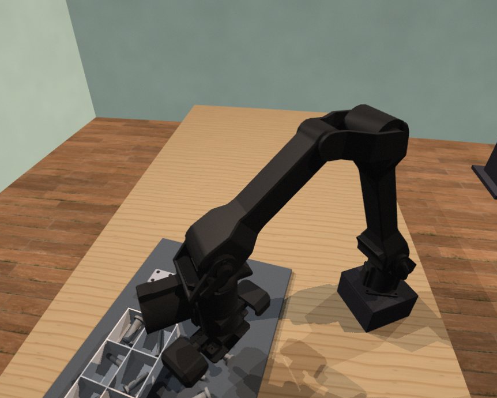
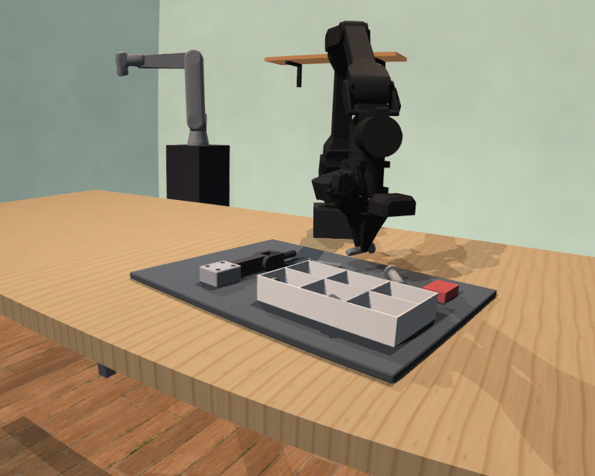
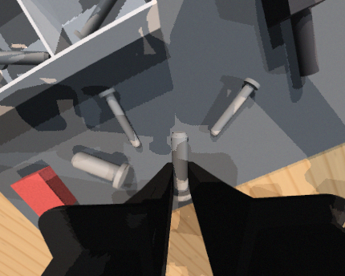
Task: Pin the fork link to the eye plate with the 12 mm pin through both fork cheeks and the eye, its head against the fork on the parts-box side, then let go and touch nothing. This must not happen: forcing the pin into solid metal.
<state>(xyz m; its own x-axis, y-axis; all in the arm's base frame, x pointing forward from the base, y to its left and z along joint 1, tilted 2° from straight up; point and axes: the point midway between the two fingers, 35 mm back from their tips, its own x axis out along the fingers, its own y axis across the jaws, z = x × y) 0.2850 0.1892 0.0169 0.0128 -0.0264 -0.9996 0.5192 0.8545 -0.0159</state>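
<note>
Now: the thick pin 30 mm below my hand. Round my hand: dark bar 140 mm to the right, 90 mm ahead, 60 mm below; dark mat 90 mm ahead, 80 mm below, 40 mm to the right; red block 150 mm to the left, 60 mm below, 40 mm ahead.
</note>
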